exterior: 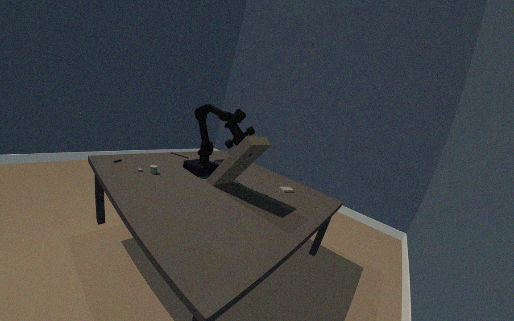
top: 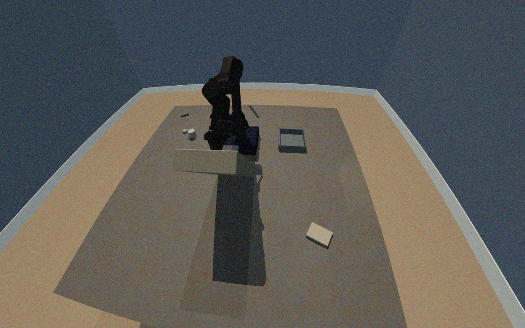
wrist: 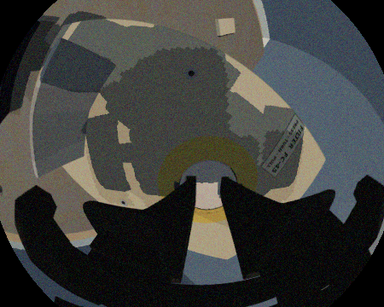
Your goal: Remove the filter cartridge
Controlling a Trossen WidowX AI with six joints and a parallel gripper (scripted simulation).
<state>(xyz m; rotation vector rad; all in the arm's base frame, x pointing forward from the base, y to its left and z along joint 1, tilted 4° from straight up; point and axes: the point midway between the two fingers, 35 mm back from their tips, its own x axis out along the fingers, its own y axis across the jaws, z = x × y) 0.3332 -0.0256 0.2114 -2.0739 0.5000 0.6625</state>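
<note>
Now: gripper tip 1 cm short of the round filter cartridge and 1 cm above it. Also, from my gripper tip: blue-grey tray (37 cm behind, 32 cm to the left, 26 cm below).
</note>
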